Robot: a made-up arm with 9 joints. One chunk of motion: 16 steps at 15 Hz.
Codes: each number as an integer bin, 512 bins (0 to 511) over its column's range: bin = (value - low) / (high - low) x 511, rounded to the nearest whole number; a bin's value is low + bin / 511 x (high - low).
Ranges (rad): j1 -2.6..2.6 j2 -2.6..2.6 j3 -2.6..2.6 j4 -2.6..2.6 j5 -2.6..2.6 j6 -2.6..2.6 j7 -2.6..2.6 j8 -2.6..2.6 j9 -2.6..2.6
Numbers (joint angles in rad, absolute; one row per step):
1: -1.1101 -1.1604 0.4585 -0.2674 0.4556 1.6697 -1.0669 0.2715 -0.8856
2: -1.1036 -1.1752 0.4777 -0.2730 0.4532 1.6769 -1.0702 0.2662 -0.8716
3: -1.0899 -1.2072 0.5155 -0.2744 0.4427 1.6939 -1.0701 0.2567 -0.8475
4: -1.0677 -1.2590 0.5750 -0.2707 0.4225 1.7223 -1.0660 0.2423 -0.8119
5: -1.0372 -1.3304 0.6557 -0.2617 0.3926 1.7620 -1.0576 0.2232 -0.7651
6: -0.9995 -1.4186 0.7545 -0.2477 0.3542 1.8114 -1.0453 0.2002 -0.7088
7: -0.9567 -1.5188 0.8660 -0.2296 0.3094 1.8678 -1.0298 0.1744 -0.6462
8: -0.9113 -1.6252 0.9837 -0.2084 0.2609 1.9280 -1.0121 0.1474 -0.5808
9: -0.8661 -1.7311 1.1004 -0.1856 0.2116 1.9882 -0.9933 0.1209 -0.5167
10: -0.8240 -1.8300 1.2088 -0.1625 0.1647 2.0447 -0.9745 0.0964 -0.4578
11: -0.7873 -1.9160 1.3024 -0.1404 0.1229 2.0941 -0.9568 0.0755 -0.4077
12: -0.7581 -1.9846 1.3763 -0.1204 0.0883 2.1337 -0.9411 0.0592 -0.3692
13: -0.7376 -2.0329 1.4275 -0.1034 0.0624 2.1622 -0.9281 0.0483 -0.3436
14: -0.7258 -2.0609 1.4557 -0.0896 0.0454 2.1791 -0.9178 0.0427 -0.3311
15: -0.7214 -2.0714 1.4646 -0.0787 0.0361 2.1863 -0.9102 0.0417 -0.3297
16: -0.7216 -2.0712 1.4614 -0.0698 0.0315 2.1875 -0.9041 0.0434 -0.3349
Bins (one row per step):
1: 146 141 301 229 300 420 151 282 168
2: 147 140 302 229 300 420 150 282 170
3: 148 137 306 229 299 422 150 281 172
4: 151 132 312 229 297 425 151 279 176
5: 154 125 320 230 294 429 152 277 180
6: 157 116 330 231 290 434 153 275 186
7: 161 106 341 233 286 439 154 273 192
8: 166 96 352 235 281 445 156 270 198
9: 170 85 364 237 276 451 158 267 205
10: 175 76 374 240 272 456 160 265 211
11: 178 67 383 242 268 461 161 263 215
12: 181 60 391 244 264 465 163 261 219
13: 183 56 396 245 262 468 164 260 222
14: 184 53 399 247 260 470 165 260 223
15: 185 52 399 248 259 470 166 260 223
16: 185 52 399 249 259 470 167 260 223

